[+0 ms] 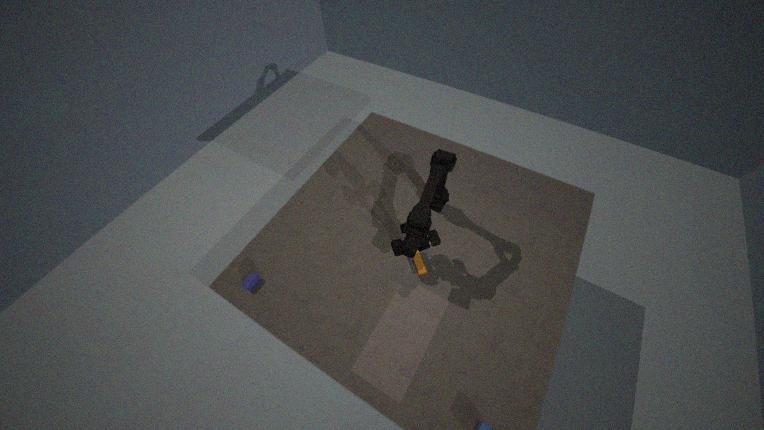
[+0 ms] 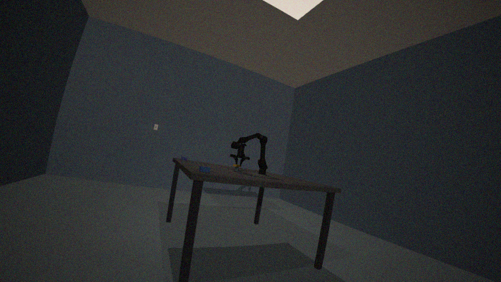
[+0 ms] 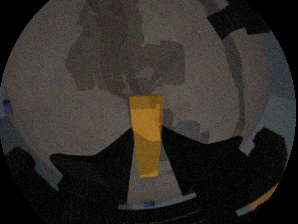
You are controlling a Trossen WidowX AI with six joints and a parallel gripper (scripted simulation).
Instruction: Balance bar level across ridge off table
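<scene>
The orange bar lies 20 mm to the left of my gripper tip and 20 mm ahead of it. From my gripper tip the other things lie so: purple block (530 mm to the right, 440 mm ahead, 40 mm below).
</scene>
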